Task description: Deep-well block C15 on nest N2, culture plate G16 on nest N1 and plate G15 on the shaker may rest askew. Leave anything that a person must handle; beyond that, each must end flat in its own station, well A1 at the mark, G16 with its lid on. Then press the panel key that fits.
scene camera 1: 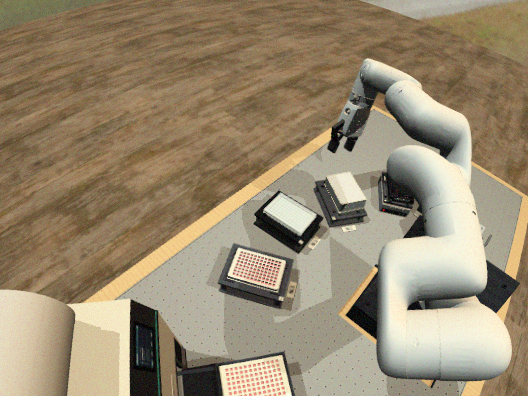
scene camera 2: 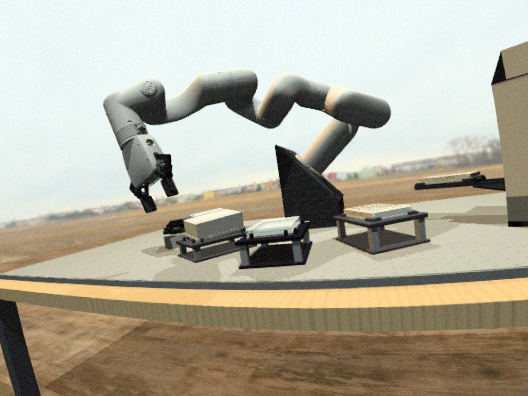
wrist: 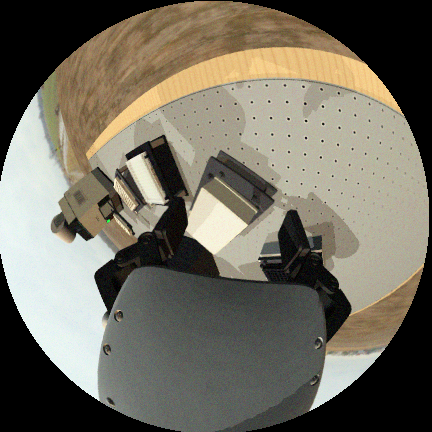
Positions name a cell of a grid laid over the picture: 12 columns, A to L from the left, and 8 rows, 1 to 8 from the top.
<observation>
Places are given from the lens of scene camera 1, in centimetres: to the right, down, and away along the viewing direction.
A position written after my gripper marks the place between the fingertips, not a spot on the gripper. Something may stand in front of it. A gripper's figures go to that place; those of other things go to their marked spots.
my gripper (scene camera 1: H4): 24, -15, 93
cream plate (scene camera 1: H4): 24, -1, 86
</observation>
